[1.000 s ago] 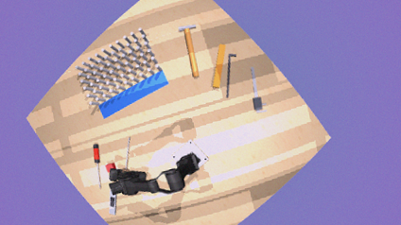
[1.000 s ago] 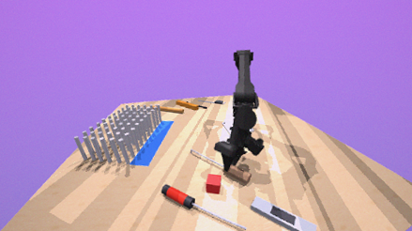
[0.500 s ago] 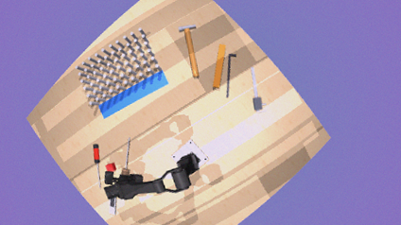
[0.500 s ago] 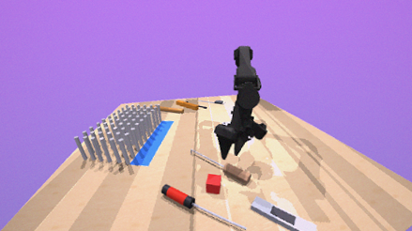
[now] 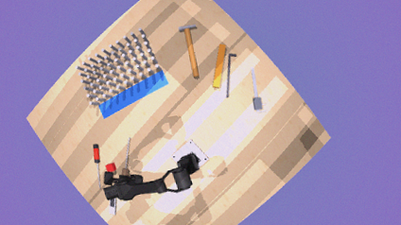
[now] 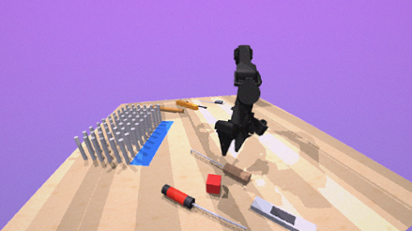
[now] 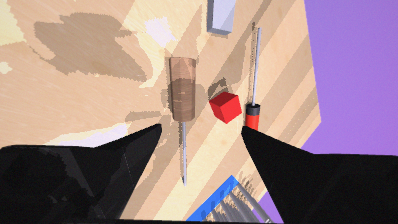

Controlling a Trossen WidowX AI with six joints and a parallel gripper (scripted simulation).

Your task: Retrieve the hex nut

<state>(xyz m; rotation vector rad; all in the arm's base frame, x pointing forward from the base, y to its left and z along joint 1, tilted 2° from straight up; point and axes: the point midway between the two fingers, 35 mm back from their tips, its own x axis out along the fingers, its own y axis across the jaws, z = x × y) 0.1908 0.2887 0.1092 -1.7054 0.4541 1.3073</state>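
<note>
Right now the red cube is 7 cm below my gripper tip, 7 cm ahead of it and 4 cm to the left of it. Round my gripper tip: flat grey bar 20 cm to the left, 7 cm below, 6 cm behind; then thin metal rod tool 7 cm below, 6 cm to the right, 4 cm ahead; then blue taped strip 32 cm to the right, 25 cm ahead, 9 cm below.
</note>
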